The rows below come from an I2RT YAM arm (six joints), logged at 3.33 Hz.
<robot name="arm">
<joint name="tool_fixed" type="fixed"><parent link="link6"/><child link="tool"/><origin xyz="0 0 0" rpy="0 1.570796 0"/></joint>
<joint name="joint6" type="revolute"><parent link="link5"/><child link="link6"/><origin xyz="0.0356 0 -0.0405" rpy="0 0 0"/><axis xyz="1 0 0"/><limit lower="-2.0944" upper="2.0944"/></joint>
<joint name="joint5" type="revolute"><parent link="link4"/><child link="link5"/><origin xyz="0.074 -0.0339 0.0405" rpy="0 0 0"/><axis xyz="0 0 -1"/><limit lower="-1.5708" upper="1.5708"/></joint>
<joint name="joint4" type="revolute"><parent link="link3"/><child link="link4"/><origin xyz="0.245 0.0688 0.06" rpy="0 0 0"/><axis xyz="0 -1 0"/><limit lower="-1.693" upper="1.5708"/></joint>
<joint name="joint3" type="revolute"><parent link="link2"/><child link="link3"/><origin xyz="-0.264 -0.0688 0" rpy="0 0 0"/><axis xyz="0 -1 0"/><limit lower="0" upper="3.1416"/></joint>
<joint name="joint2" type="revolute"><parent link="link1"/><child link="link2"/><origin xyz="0.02 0.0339 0.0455" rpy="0 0 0"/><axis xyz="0 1 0"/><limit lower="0" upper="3.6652"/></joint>
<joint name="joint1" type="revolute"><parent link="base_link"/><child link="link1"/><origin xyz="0 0 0.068" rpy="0 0 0"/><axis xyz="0 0 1"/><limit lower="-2.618" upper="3.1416"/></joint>
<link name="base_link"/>
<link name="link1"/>
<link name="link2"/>
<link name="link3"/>
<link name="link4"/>
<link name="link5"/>
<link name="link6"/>
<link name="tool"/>
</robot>
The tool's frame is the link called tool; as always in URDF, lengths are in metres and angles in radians.
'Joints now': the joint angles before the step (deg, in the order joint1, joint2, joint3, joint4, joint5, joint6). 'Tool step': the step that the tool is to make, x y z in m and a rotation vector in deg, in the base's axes. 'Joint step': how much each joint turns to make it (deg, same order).
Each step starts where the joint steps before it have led.
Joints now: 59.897 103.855 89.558 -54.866 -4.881 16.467
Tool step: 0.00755 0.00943 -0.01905 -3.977 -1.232 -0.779
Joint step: 0.023 3.934 1.161 -0.066 3.152 -0.262
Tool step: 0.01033 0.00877 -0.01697 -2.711 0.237 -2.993
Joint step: -0.488 4.137 2.055 -0.349 1.838 2.062
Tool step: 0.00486 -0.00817 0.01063 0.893 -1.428 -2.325
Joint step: -1.114 -1.805 -0.247 -0.066 1.070 0.948
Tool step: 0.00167 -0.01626 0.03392 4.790 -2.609 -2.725
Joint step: -1.488 -5.245 0.018 0.152 0.074 1.289
